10 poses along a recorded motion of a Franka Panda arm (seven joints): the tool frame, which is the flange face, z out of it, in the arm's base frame.
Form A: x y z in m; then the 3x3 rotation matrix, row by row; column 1 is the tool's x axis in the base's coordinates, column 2 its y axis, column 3 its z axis. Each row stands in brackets.
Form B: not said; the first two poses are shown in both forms.
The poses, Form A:
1: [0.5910 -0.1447 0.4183], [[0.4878 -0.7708 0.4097], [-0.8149 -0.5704 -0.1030], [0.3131 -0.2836 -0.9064]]
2: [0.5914 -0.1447 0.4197], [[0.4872 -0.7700 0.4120], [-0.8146 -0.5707 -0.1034], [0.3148 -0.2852 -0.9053]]
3: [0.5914 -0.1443 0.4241], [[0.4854 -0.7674 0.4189], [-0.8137 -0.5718 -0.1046], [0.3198 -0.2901 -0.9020]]
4: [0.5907 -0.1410 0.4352], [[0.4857 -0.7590 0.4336], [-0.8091 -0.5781 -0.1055], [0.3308 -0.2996 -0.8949]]
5: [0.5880 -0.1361 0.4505], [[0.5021 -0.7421 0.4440], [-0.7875 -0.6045 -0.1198], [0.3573 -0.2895 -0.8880]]
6: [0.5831 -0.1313 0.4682], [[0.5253 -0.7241 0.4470], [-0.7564 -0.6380 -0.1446], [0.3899 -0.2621 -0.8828]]
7: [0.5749 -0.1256 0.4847], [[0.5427 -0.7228 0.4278], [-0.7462 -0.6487 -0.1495], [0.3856 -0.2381 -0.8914]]
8: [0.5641 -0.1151 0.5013], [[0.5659 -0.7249 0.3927], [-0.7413 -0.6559 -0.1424], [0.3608 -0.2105 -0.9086]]
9: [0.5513 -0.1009 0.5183], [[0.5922 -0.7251 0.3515], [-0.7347 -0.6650 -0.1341], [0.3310 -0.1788 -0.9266]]
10: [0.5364 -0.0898 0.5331], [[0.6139 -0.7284 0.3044], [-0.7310 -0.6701 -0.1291], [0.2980 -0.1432 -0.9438]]
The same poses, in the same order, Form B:
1: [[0.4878 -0.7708 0.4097 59.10], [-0.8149 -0.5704 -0.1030 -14.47], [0.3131 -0.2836 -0.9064 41.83], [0 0 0 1]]
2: [[0.4872 -0.7700 0.4120 59.14], [-0.8146 -0.5707 -0.1034 -14.47], [0.3148 -0.2852 -0.9053 41.97], [0 0 0 1]]
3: [[0.4854 -0.7674 0.4189 59.14], [-0.8137 -0.5718 -0.1046 -14.43], [0.3198 -0.2901 -0.9020 42.41], [0 0 0 1]]
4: [[0.4857 -0.7590 0.4336 59.07], [-0.8091 -0.5781 -0.1055 -14.10], [0.3308 -0.2996 -0.8949 43.52], [0 0 0 1]]
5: [[0.5021 -0.7421 0.4440 58.80], [-0.7875 -0.6045 -0.1198 -13.61], [0.3573 -0.2895 -0.8880 45.05], [0 0 0 1]]
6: [[0.5253 -0.7241 0.4470 58.31], [-0.7564 -0.6380 -0.1446 -13.13], [0.3899 -0.2621 -0.8828 46.82], [0 0 0 1]]
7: [[0.5427 -0.7228 0.4278 57.49], [-0.7462 -0.6487 -0.1495 -12.56], [0.3856 -0.2381 -0.8914 48.47], [0 0 0 1]]
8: [[0.5659 -0.7249 0.3927 56.41], [-0.7413 -0.6559 -0.1424 -11.51], [0.3608 -0.2105 -0.9086 50.13], [0 0 0 1]]
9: [[0.5922 -0.7251 0.3515 55.13], [-0.7347 -0.6650 -0.1341 -10.09], [0.3310 -0.1788 -0.9266 51.83], [0 0 0 1]]
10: [[0.6139 -0.7284 0.3044 53.64], [-0.7310 -0.6701 -0.1291 -8.98], [0.2980 -0.1432 -0.9438 53.31], [0 0 0 1]]
